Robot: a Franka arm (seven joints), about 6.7 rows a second.
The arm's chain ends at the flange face. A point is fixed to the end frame.
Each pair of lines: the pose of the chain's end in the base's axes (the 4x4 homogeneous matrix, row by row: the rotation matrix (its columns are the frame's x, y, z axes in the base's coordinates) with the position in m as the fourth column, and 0 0 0 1 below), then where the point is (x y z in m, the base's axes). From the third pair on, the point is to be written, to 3 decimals.
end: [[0.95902 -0.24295 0.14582 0.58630], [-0.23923 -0.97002 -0.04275 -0.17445], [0.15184 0.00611 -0.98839 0.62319], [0 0 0 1]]
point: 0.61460 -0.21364 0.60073
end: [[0.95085 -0.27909 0.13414 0.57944], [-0.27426 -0.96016 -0.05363 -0.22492], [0.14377 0.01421 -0.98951 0.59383], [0 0 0 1]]
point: 0.60602 -0.26526 0.57132
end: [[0.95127 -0.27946 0.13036 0.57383], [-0.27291 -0.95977 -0.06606 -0.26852], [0.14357 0.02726 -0.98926 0.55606], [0 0 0 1]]
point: 0.600 -0.309 0.534
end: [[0.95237 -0.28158 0.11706 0.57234], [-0.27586 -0.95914 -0.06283 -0.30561], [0.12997 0.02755 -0.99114 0.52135], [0 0 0 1]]
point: 0.598 -0.346 0.499
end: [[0.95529 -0.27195 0.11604 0.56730], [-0.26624 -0.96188 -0.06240 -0.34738], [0.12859 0.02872 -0.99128 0.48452], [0 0 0 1]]
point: 0.594 -0.388 0.462
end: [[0.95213 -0.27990 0.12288 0.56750], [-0.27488 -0.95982 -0.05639 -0.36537], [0.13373 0.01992 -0.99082 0.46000], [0 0 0 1]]
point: 0.594 -0.406 0.437
